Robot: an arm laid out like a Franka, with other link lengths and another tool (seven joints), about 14 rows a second.
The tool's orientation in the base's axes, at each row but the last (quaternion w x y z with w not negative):
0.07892, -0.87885, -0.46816, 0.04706
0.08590, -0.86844, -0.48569, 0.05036
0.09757, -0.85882, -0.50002, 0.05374
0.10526, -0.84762, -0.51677, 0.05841
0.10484, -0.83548, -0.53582, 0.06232
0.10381, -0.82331, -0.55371, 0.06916
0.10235, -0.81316, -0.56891, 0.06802
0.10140, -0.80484, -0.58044, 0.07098
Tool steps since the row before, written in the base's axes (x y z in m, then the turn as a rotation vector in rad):
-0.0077, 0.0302, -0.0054, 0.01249, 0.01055, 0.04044
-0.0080, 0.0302, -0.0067, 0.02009, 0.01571, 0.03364
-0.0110, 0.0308, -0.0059, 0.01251, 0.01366, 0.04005
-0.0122, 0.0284, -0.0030, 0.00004, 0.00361, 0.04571
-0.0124, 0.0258, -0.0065, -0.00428, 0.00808, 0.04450
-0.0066, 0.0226, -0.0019, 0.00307, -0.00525, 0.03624
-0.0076, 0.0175, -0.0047, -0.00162, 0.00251, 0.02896
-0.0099, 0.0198, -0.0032, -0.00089, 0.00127, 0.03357
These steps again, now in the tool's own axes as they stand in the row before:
0.0208, -0.0219, 0.0094, 0.01536, -0.00300, -0.04071
0.0216, -0.0209, 0.0110, 0.02376, 0.00204, -0.03483
0.0213, -0.0228, 0.0113, 0.01827, -0.00482, -0.03988
0.0196, -0.0224, 0.0088, 0.00367, -0.01248, -0.04397
0.0182, -0.0198, 0.0118, 0.00592, -0.01781, -0.04137
0.0184, -0.0137, 0.0055, -0.00366, -0.00430, -0.03631
0.0138, -0.0116, 0.0078, 0.00197, -0.00937, -0.02749
0.0156, -0.0144, 0.0070, 0.00104, -0.00945, -0.03223

